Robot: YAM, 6 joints.
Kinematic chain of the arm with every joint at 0, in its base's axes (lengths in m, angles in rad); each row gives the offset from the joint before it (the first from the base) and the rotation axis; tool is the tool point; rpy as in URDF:
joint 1: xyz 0 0 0.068 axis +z
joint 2: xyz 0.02 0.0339 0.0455 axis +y
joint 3: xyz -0.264 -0.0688 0 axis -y
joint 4: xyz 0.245 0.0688 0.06 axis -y
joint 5: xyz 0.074 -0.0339 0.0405 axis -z
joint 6: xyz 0.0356 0 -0.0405 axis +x
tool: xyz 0 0 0 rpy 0 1.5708 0
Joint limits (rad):
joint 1: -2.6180..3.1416
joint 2: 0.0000..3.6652
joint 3: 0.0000..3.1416
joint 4: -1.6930..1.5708
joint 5: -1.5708..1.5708
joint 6: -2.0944..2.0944
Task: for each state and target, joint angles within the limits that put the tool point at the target. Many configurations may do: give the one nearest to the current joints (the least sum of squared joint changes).
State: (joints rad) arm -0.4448 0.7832 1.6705 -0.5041 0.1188 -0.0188
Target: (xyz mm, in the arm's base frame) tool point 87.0 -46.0 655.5
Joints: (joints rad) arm -0.4476 1.1535 2.0731 -0.2322 0.1074 -0.0188
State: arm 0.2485 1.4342 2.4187 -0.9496 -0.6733 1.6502
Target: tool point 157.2 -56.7 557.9
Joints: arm -0.4568 1.3069 2.1584 -1.1860 -0.5451 1.6502
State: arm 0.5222 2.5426 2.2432 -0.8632 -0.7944 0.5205
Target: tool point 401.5 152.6 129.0
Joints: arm 0.3052 2.3376 1.7902 -1.1728 -0.7750 0.5205
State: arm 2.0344 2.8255 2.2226 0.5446 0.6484 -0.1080
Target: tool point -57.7 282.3 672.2
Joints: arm 1.8290 1.9920 2.7848 0.4849 0.4756 -0.1080
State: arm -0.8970 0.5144 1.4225 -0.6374 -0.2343 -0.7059
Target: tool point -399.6 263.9 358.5
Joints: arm -0.5661 0.0000 2.3169 -0.5190 -0.2385 -0.7059
